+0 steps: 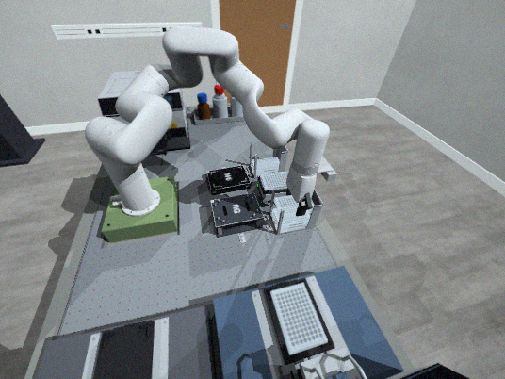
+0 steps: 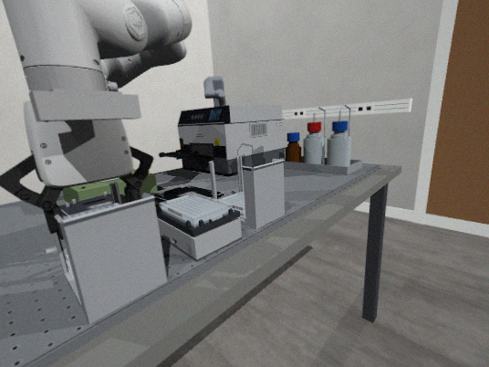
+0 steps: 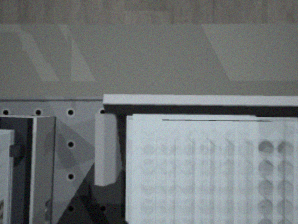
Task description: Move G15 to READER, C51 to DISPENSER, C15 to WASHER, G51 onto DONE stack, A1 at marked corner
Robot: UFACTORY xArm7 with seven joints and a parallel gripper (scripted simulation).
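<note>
Now: the DONE label 90 mm behind my hand and 100 mm below it. The rest, counted from my hand: black RG nest (190 mm behind, 50 mm to the left, 40 mm below); then black N6 nest (190 mm behind, 250 mm to the left, 70 mm below).
</note>
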